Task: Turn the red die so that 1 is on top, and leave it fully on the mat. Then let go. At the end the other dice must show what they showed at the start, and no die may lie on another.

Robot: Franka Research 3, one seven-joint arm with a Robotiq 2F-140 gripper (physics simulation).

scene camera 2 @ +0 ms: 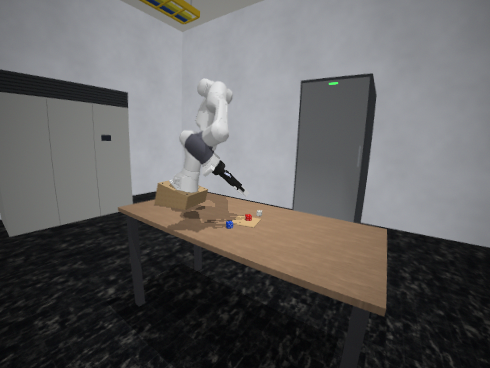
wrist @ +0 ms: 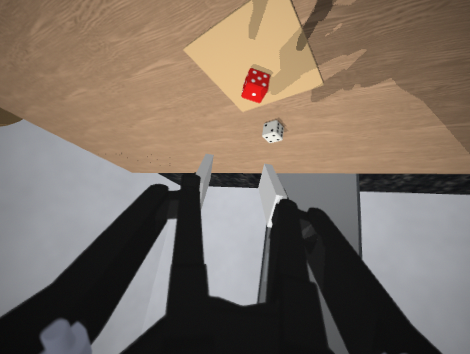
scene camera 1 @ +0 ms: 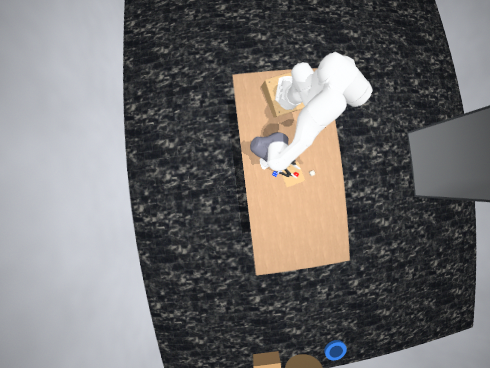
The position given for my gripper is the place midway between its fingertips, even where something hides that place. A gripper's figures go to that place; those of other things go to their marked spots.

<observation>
My gripper (wrist: pixel 236 171) is 0.20 m from the lens. A red die (wrist: pixel 255 87) is 0.28 m from the lens.
</observation>
